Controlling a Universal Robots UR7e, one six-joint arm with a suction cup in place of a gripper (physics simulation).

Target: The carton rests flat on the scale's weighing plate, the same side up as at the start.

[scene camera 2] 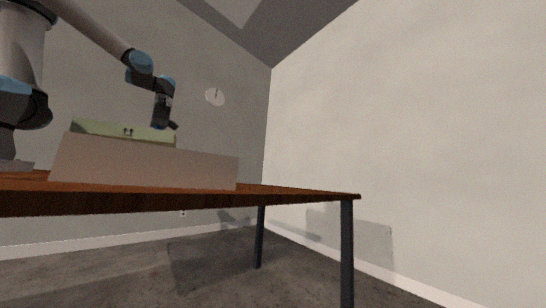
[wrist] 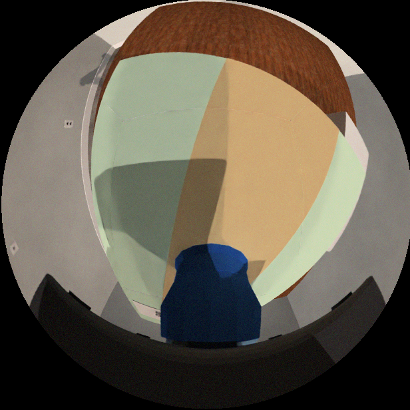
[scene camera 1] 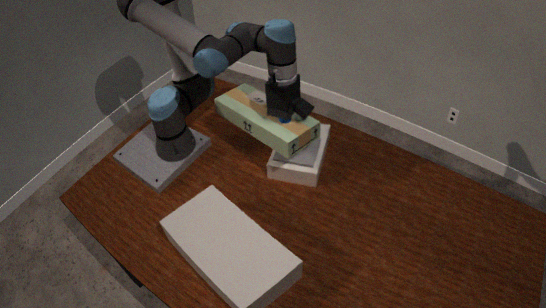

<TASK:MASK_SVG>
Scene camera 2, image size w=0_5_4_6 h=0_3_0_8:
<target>white block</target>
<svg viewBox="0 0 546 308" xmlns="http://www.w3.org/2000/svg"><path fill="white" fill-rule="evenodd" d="M47 180L54 182L236 191L239 158L64 131Z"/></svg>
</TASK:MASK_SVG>
